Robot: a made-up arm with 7 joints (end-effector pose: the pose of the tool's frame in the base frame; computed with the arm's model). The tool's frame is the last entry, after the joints.
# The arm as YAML. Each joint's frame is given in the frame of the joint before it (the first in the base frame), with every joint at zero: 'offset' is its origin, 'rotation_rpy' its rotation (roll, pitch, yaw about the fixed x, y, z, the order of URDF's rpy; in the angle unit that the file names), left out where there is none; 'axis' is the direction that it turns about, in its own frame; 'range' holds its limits. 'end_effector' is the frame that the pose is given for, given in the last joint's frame.
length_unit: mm
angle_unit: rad
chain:
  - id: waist
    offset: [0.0, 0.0, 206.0]
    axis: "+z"
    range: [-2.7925, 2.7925]
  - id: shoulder
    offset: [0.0, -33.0, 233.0]
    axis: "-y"
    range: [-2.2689, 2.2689]
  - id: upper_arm
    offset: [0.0, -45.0, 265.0]
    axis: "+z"
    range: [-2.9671, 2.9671]
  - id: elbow
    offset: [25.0, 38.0, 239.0]
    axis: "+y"
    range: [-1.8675, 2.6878]
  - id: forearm
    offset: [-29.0, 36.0, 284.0]
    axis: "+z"
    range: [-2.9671, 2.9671]
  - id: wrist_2
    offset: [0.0, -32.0, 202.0]
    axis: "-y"
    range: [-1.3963, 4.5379]
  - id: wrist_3
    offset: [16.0, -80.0, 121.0]
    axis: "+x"
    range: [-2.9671, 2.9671]
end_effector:
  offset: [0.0, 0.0, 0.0]
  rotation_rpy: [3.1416, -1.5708, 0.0]
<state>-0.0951 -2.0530 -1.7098 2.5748 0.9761 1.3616 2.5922</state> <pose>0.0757 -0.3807 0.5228 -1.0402 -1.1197 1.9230</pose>
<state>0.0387 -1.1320 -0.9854 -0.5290 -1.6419 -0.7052 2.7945</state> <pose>0.7287 0.2696 1.0305 1.5181 1.1300 -2.2604</pose>
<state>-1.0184 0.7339 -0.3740 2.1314 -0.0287 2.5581 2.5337</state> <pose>-0.2150 -0.1542 0.9803 0.4101 0.3987 -1.8210</pose>
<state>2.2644 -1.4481 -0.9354 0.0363 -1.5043 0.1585 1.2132</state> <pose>-0.7386 0.8274 0.5751 -0.8036 -0.5373 -2.5900</pose>
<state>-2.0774 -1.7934 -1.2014 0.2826 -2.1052 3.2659 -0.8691</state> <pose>-0.4389 -0.7157 0.1207 -1.9014 -2.1207 -0.6502</pose>
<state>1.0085 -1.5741 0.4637 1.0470 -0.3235 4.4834 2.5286</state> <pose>0.3209 0.6091 0.0211 0.4948 0.0024 0.6146</pose>
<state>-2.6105 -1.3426 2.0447 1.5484 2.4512 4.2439 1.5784</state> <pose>-0.2752 -0.4076 0.9538 -2.0535 -1.2516 -0.3066</pose>
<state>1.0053 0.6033 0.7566 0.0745 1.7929 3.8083 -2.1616</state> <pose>-0.3785 -0.3723 1.1501 -1.7282 0.6650 -1.0021</pose>
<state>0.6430 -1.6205 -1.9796 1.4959 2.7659 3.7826 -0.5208</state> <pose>0.7737 -0.0760 0.3859 -1.2006 -1.0904 1.2950</pose>
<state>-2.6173 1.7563 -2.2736 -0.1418 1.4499 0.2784 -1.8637</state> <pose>0.8929 0.6546 0.2535 -0.7336 -0.6775 -1.4163</pose>
